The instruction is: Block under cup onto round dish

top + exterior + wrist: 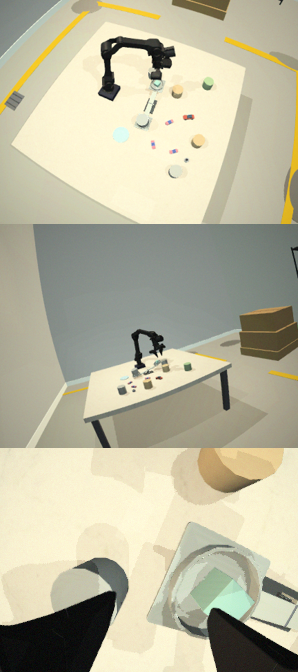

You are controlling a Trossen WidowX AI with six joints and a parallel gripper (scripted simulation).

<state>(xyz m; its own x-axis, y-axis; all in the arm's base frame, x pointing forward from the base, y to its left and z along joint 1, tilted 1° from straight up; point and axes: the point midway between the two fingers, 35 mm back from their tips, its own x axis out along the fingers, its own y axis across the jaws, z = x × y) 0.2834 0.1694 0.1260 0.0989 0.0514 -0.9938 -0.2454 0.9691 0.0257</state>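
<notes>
Right now the pale blue round dish is 8 cm behind my gripper tip, 42 cm to the right of it and 12 cm below it. From my gripper tip the other things lie so: red toy (27 cm ahead, 16 cm to the right, 11 cm below); then balance beam (2 cm ahead, 17 cm to the right, 9 cm below); then green cylinder (31 cm ahead, 14 cm to the left, 9 cm below).
</notes>
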